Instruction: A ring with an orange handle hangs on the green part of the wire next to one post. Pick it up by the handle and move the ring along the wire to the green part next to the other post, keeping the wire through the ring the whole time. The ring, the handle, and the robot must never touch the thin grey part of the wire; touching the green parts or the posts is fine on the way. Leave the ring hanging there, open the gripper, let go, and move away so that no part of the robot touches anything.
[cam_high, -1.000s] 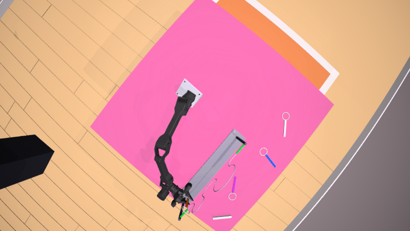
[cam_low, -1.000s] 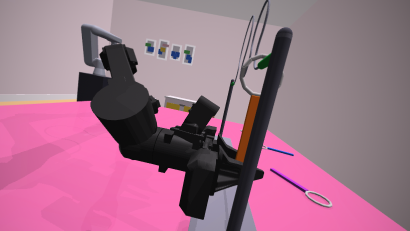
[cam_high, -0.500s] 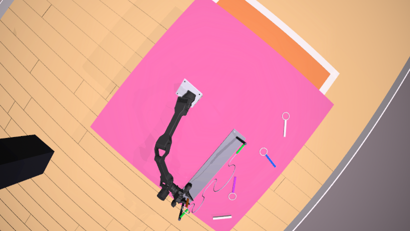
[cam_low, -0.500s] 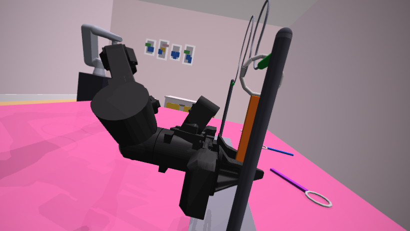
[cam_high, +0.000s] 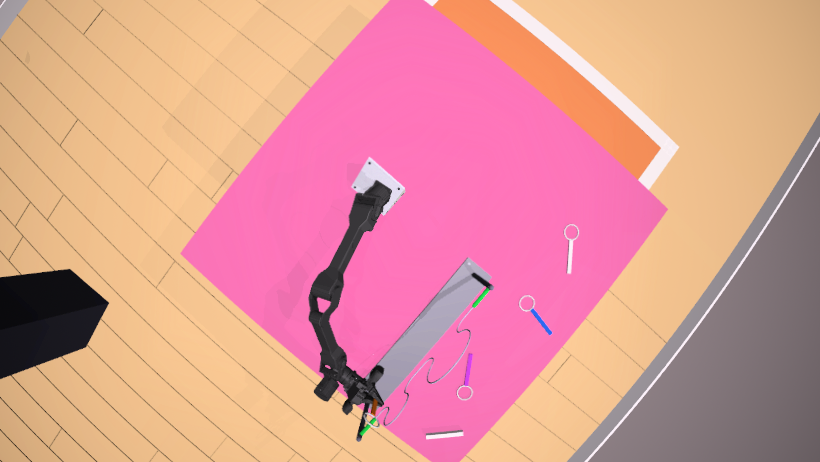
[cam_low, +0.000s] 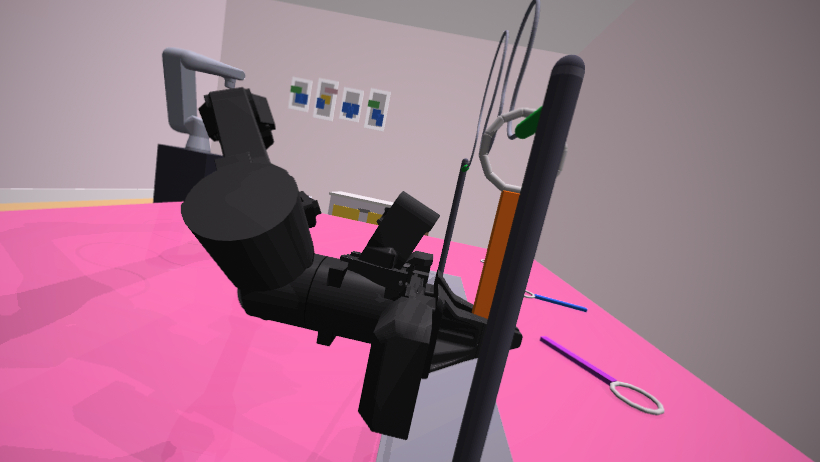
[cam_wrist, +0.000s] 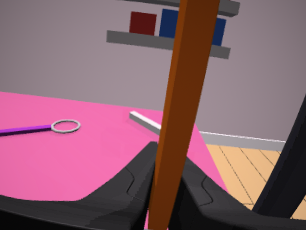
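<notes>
Now: the orange-handled ring 9 cm above my gripper tip and 3 cm behind it. From my gripper tip the other things lie so: purple-handled ring (22 cm ahead, 19 cm to the left, 11 cm below); white bar (27 cm ahead, 11 cm below, 2 cm to the right).
</notes>
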